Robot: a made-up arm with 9 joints.
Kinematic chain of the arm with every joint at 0, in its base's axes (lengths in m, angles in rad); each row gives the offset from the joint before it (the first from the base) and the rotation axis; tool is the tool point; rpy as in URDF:
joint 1: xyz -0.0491 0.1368 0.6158 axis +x
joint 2: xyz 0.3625 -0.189 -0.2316 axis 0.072 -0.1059 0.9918
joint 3: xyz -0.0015 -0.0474 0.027 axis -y
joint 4: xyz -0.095 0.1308 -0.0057 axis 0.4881 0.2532 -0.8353
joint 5: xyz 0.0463 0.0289 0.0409 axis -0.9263 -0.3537 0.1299
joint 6: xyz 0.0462 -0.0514 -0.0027 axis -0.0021 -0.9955 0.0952
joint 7: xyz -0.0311 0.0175 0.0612 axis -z
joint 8: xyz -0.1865 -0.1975 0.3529 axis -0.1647 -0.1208 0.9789
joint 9: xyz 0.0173 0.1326 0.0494 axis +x
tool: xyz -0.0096 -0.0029 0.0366 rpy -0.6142 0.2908 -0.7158
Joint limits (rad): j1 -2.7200..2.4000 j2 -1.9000..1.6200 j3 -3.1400..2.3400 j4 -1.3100..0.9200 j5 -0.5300..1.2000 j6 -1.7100..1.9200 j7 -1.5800..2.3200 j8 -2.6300..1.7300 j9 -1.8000..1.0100
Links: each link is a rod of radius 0.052 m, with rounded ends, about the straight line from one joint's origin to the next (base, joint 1, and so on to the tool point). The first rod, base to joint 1, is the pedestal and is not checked.
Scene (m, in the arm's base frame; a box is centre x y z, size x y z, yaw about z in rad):
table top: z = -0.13
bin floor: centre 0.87 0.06 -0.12 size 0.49 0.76 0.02 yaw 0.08
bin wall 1: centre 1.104 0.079 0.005 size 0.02 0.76 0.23 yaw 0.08
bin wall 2: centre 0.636 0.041 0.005 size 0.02 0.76 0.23 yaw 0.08
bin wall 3: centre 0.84 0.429 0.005 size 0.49 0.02 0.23 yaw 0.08
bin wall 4: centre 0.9 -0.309 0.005 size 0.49 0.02 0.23 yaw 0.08
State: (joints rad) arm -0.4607 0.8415 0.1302 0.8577 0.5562 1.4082 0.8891 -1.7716 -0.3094
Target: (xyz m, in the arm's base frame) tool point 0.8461 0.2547 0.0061
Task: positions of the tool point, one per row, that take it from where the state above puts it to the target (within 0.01 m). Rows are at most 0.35 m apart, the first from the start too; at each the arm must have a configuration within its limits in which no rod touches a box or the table.
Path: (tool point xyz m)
1: -0.2563 -0.3043 0.4626
2: -0.2843 -0.1009 0.4219
3: -0.2442 0.1066 0.3929
4: -0.1371 0.2943 0.3805
5: 0.0513 0.4315 0.2868
6: 0.3159 0.4877 0.2245
7: 0.6057 0.4273 0.2187
8: 0.8461 0.2547 0.2858
9: 0.8756 0.2313 0.1500
10: 0.8461 0.2547 0.0061

